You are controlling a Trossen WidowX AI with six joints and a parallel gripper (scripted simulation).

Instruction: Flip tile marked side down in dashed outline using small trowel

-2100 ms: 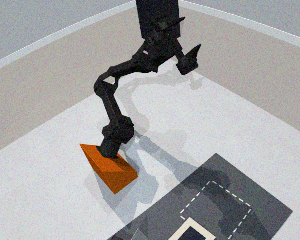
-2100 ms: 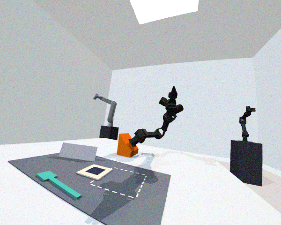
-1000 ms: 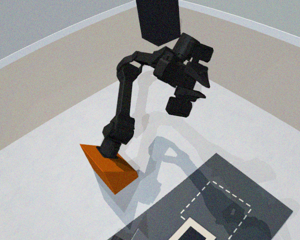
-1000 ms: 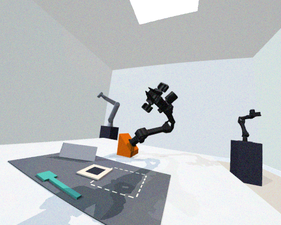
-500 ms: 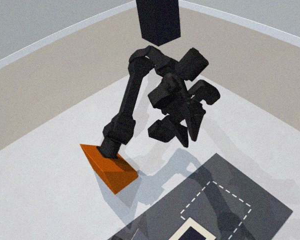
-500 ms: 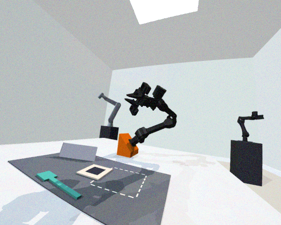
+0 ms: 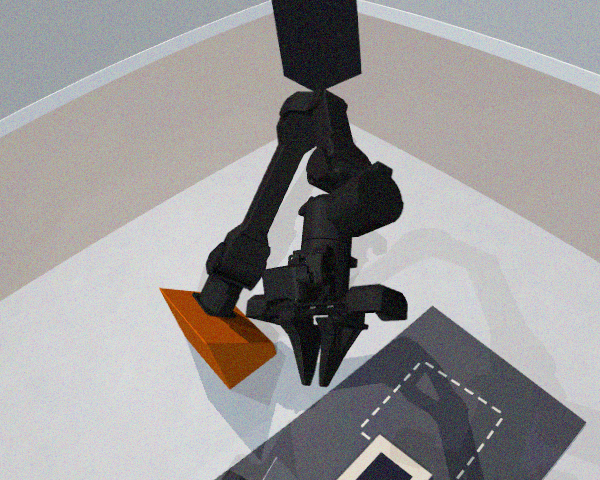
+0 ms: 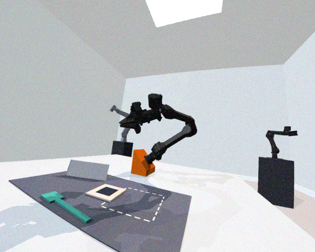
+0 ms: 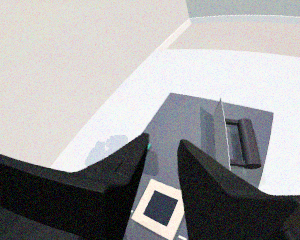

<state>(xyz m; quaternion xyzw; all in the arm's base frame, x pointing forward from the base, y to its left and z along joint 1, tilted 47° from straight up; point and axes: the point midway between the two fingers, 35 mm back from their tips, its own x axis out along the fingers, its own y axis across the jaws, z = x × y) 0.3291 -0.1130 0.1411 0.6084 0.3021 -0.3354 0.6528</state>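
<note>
Now: gripper tip 10 mm past the grey trowel, 190 mm to the left of it and 250 mm above it. Round my gripper tip: teal trowel: 210 mm ahead, 10 mm to the left, 270 mm below; then cream tile: 70 mm ahead, 50 mm to the left, 270 mm below; then dark mat: 70 mm ahead, 20 mm to the left, 290 mm below.
</note>
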